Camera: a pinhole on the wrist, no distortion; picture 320 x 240 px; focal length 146.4 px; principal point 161.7 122.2 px. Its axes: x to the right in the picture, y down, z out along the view. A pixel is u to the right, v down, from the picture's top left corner.
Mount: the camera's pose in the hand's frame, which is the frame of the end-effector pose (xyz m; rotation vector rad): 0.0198 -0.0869 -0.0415 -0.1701 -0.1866 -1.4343
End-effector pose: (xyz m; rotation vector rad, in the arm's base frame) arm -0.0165 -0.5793 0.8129 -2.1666 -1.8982 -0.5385
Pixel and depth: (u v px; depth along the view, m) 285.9 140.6 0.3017
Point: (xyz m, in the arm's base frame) -0.2233 -0.3449 0.5421
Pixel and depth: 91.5 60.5 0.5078
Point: 0.2449 -0.6734 0.3739
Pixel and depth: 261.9 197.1 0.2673
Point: -0.1465 -0.2944 0.6306
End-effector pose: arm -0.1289 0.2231 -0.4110 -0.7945 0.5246 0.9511
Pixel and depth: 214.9 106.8 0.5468
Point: 0.0284 0.5783 -0.0064
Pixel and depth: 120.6 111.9 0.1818
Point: -0.1258 0.3196 -0.3333
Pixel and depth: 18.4 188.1 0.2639
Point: -0.2780 0.4773 -0.4710
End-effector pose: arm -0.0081 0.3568 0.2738 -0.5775 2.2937 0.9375
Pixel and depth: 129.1 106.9 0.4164
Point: 0.0934 0.6766 0.1495
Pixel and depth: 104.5 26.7 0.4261
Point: 0.2433 0.7406 0.3337
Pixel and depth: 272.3 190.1 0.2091
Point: 0.0704 0.3624 -0.0128
